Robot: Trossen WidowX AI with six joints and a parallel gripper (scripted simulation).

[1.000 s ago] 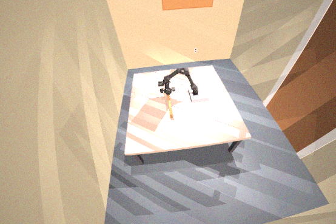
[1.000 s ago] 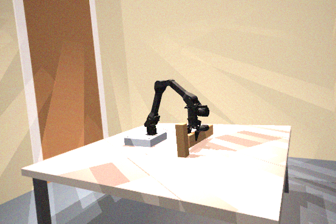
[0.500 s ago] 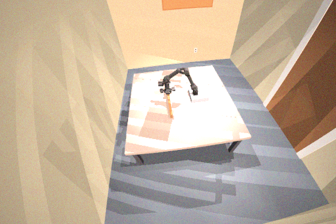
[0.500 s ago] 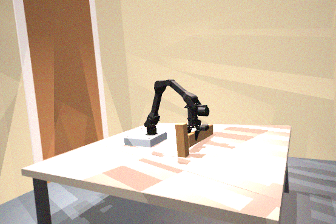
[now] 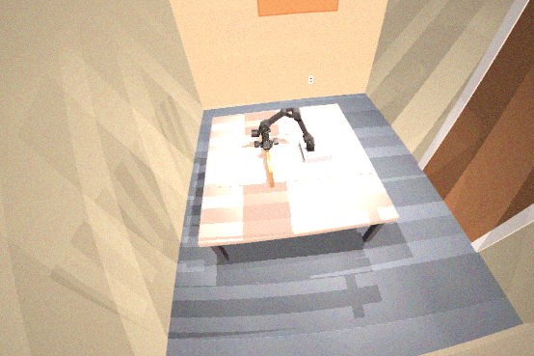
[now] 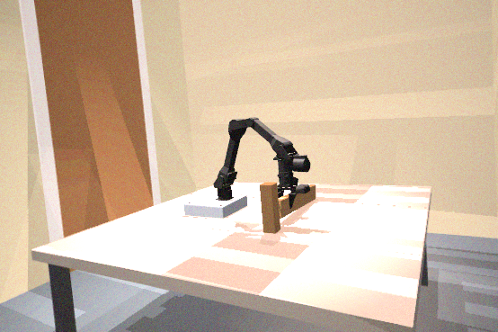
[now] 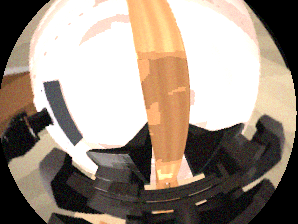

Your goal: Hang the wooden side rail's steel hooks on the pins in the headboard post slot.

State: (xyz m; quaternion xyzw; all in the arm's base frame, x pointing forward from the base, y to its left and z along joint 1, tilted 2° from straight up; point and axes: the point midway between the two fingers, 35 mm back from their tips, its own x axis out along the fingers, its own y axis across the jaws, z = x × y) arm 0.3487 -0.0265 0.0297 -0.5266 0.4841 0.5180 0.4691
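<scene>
Now: the wooden headboard post 20 mm ahead of my gripper tip, 160 mm to the right of it and 40 mm above it.
</scene>
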